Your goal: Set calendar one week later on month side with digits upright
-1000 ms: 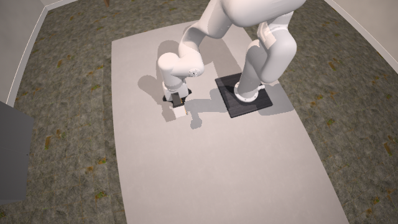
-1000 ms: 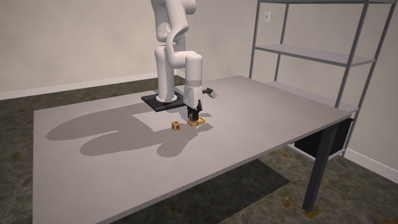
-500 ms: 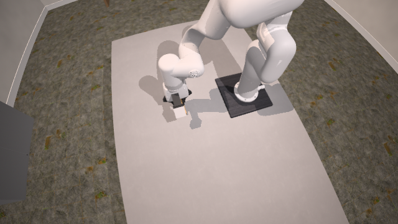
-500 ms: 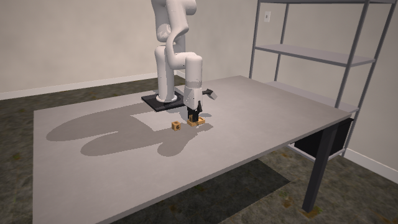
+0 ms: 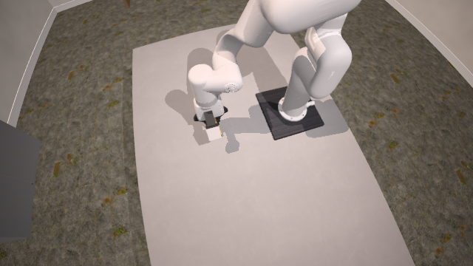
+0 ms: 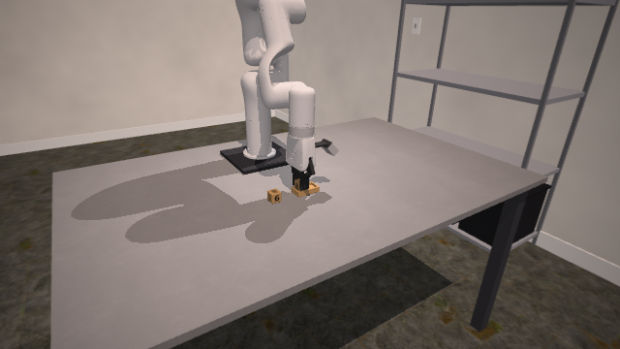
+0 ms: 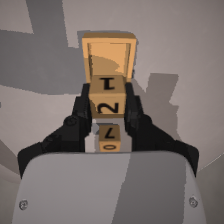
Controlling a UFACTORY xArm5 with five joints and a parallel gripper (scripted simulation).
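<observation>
Right now the wooden calendar tray is 2 cm to the left of my hand and 3 cm below it.
</observation>
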